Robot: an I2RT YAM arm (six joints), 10 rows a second.
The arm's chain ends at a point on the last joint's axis. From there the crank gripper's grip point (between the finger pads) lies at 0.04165 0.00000 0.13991 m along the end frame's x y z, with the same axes.
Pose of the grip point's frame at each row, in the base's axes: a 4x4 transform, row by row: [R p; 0 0 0 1], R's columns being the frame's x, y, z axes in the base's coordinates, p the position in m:
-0.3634 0.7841 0.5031 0.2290; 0.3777 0.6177 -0.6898 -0.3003; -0.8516 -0.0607 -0.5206 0.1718; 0 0 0 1
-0.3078 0.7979 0.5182 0.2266; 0.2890 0.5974 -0.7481 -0.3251; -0.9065 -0.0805 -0.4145 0.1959; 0 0 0 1
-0.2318 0.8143 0.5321 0.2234; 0.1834 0.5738 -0.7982 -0.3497; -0.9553 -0.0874 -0.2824 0.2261; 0 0 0 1
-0.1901 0.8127 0.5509 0.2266; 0.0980 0.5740 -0.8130 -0.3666; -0.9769 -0.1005 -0.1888 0.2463; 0 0 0 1
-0.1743 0.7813 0.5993 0.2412; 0.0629 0.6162 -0.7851 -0.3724; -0.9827 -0.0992 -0.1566 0.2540; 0 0 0 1
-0.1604 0.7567 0.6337 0.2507; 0.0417 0.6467 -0.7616 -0.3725; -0.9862 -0.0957 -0.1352 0.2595; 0 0 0 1
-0.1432 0.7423 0.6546 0.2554; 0.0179 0.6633 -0.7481 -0.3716; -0.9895 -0.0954 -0.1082 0.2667; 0 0 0 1
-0.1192 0.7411 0.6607 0.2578; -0.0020 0.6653 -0.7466 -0.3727; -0.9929 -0.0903 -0.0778 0.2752; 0 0 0 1
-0.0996 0.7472 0.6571 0.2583; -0.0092 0.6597 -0.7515 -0.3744; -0.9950 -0.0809 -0.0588 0.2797; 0 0 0 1
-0.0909 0.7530 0.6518 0.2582; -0.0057 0.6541 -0.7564 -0.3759; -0.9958 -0.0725 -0.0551 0.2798; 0 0 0 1
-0.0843 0.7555 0.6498 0.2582; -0.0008 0.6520 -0.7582 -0.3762; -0.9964 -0.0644 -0.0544 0.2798; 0 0 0 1
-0.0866 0.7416 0.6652 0.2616; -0.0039 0.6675 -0.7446 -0.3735; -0.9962 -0.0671 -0.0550 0.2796; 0 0 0 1
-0.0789 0.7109 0.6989 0.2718; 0.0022 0.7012 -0.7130 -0.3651; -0.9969 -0.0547 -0.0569 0.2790; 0 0 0 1
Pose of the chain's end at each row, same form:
-0.3634 0.7841 0.5031 0.1737; 0.3777 0.6177 -0.6898 -0.2195; -0.8516 -0.0607 -0.5206 0.2801; 0 0 0 1
-0.3078 0.7979 0.5182 0.1669; 0.2890 0.5974 -0.7481 -0.2325; -0.9065 -0.0805 -0.4145 0.2916; 0 0 0 1
-0.2318 0.8143 0.5321 0.1586; 0.1834 0.5738 -0.7982 -0.2457; -0.9553 -0.0874 -0.2824 0.3054; 0 0 0 1
-0.1901 0.8127 0.5509 0.1574; 0.0980 0.5740 -0.8130 -0.2569; -0.9769 -0.1005 -0.1888 0.3134; 0 0 0 1
-0.1743 0.7813 0.5993 0.1646; 0.0629 0.6162 -0.7851 -0.2652; -0.9827 -0.0992 -0.1566 0.3168; 0 0 0 1
-0.1604 0.7567 0.6337 0.1687; 0.0417 0.6467 -0.7616 -0.2677; -0.9862 -0.0957 -0.1352 0.3195; 0 0 0 1
-0.1432 0.7423 0.6546 0.1698; 0.0179 0.6633 -0.7481 -0.2677; -0.9895 -0.0954 -0.1082 0.3231; 0 0 0 1
-0.1192 0.7411 0.6607 0.1703; -0.0020 0.6653 -0.7466 -0.2682; -0.9929 -0.0903 -0.0778 0.3274; 0 0 0 1
-0.0996 0.7472 0.6571 0.1705; -0.0092 0.6597 -0.7515 -0.2689; -0.9950 -0.0809 -0.0588 0.3294; 0 0 0 1
-0.0909 0.7530 0.6518 0.1708; -0.0057 0.6541 -0.7564 -0.2698; -0.9958 -0.0725 -0.0551 0.3290; 0 0 0 1
-0.0843 0.7555 0.6498 0.1708; -0.0008 0.6520 -0.7582 -0.2701; -0.9964 -0.0644 -0.0544 0.3289; 0 0 0 1
-0.0866 0.7416 0.6652 0.1721; -0.0039 0.6675 -0.7446 -0.2692; -0.9962 -0.0671 -0.0550 0.3288; 0 0 0 1
-0.0789 0.7109 0.6989 0.1773; 0.0022 0.7012 -0.7130 -0.2654; -0.9969 -0.0547 -0.0569 0.3285; 0 0 0 1

